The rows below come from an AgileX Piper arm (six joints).
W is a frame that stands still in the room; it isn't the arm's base.
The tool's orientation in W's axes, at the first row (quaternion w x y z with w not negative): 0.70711, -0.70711, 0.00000, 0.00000
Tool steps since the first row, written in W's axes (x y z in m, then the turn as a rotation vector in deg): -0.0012, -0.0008, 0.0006, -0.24, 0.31, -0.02; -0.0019, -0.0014, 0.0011, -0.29, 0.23, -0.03; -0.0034, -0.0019, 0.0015, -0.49, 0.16, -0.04; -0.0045, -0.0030, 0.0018, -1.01, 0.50, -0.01; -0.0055, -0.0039, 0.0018, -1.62, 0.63, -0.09; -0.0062, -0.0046, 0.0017, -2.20, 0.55, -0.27; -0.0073, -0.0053, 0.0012, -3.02, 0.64, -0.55; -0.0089, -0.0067, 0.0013, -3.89, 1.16, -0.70; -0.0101, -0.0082, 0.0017, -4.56, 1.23, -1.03; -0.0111, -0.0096, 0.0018, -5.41, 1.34, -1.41
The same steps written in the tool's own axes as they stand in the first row. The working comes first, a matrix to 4 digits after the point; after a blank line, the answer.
The tool's axes in the first row as the columns of a matrix, in W's axes (used below as rounded here):
1.0000, 0.0000, 0.0000
0.0000, 0.0000, 1.0000
0.0000, -1.0000, 0.0000

-0.0012, -0.0006, -0.0008, -0.24, 0.02, 0.31; -0.0019, -0.0011, -0.0014, -0.29, 0.03, 0.23; -0.0034, -0.0015, -0.0019, -0.49, 0.04, 0.16; -0.0045, -0.0018, -0.0030, -1.01, 0.01, 0.50; -0.0055, -0.0018, -0.0039, -1.62, 0.09, 0.63; -0.0062, -0.0017, -0.0046, -2.20, 0.27, 0.55; -0.0073, -0.0012, -0.0053, -3.02, 0.55, 0.64; -0.0089, -0.0013, -0.0067, -3.89, 0.70, 1.16; -0.0101, -0.0017, -0.0082, -4.56, 1.03, 1.23; -0.0111, -0.0018, -0.0096, -5.41, 1.41, 1.34
